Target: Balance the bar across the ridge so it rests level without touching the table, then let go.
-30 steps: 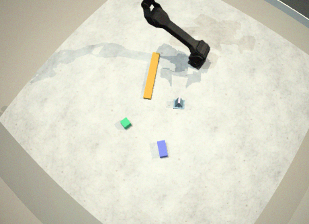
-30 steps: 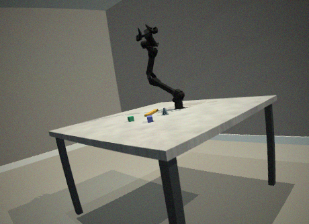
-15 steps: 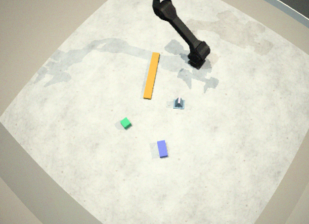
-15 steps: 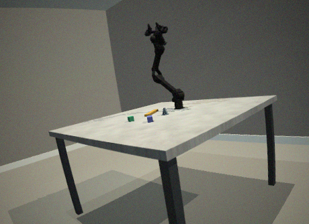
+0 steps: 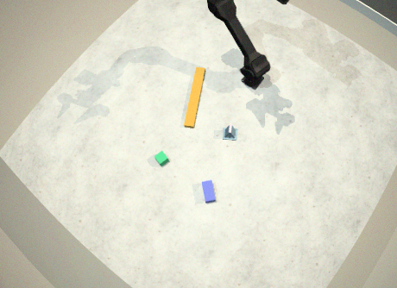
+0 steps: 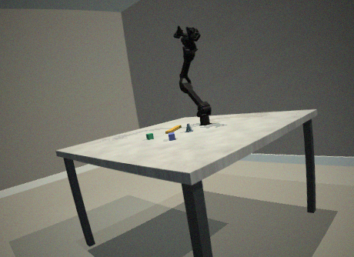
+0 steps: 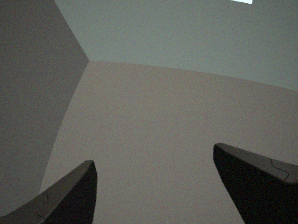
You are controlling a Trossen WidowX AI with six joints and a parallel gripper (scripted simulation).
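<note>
Right now my gripper tip is 6 cm short of the orange bar, 18 cm to the left of it and 66 cm above it. Round my gripper tip: ridge: 10 cm ahead, 1 cm to the left, 62 cm below; then blue block: 30 cm ahead, 7 cm to the left, 65 cm below; then green cube: 31 cm ahead, 12 cm to the right, 65 cm below.
</note>
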